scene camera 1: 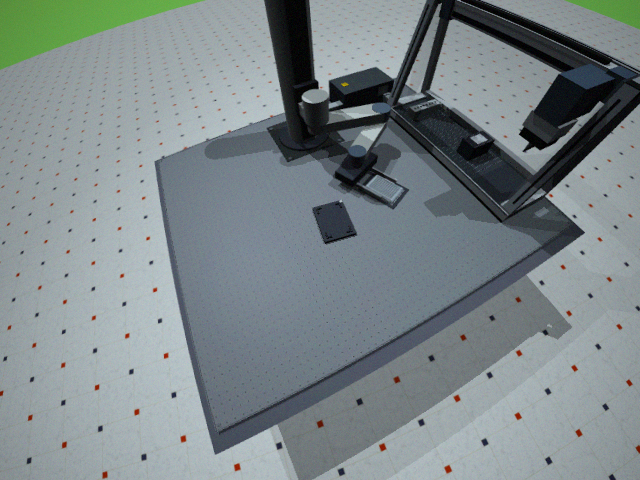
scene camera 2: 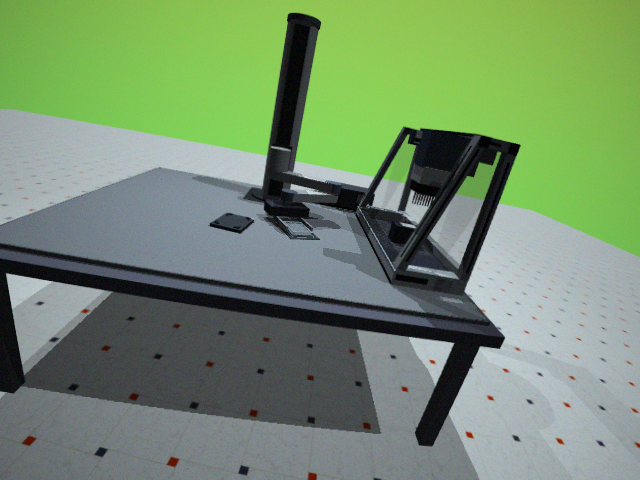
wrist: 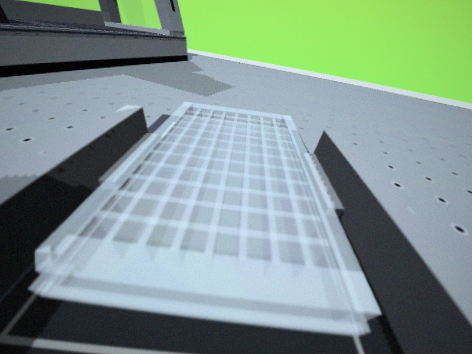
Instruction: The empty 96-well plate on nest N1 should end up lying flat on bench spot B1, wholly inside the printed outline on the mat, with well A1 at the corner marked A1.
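Frame: origin at the arm's base, x ahead, y left, z up, level; centimetres.
Seen in the pictures: gripper, between the fingertips: (scene camera 1: 388, 189) (scene camera 2: 299, 229) (wrist: 232, 134); arm's base, origin of its link: (scene camera 1: 304, 136) (scene camera 2: 274, 199).
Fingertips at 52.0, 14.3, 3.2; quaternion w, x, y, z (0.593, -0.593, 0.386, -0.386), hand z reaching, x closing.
Pixels of each thing's top centre, then the offset from my fingertips to it, as dx, dy, dz. "pt": a spot on its surface instead. Level surfaces: height alone.
- clear 96-well plate, centre of its top: (wrist: 229, 149) (scene camera 2: 297, 226) (scene camera 1: 384, 186) -2.0, -0.9, +0.2
- dark nest N1, centre of its top: (scene camera 1: 333, 218) (scene camera 2: 233, 219) +1.9, -26.2, -0.1
- framed machine, a spot on its surface: (wrist: 90, 50) pt +10.2, +30.7, +0.5
- bench, height of its surface: dz -1.9
- dark box, a spot on its surface: (scene camera 1: 361, 85) pt -59.0, +22.6, +9.6
The clear 96-well plate (scene camera 1: 382, 188) (scene camera 2: 295, 227) (wrist: 215, 190) is level between the fingers of my gripper (scene camera 1: 388, 191) (scene camera 2: 302, 231) (wrist: 232, 134), which is shut on its long sides. It is low over the dark mat of spot B1 (scene camera 1: 394, 205) (scene camera 2: 314, 238) (wrist: 100, 320). I cannot tell whether it touches the mat. Pale printed lines show beside and in front of its near end in the wrist view; the rest of the outline is mostly hidden. The A1 marks cannot be read. The dark nest N1 (scene camera 1: 334, 222) (scene camera 2: 232, 222) stands apart and bears no plate.
The arm's column (scene camera 1: 292, 67) (scene camera 2: 294, 103) stands behind the gripper. A framed machine (scene camera 1: 454, 178) (scene camera 2: 379, 255) (wrist: 90, 50) with a hanging head is on the right of the bench (scene camera 1: 268, 310) (scene camera 2: 155, 242). A dark box (scene camera 1: 361, 85) stands at the back, beside the column.
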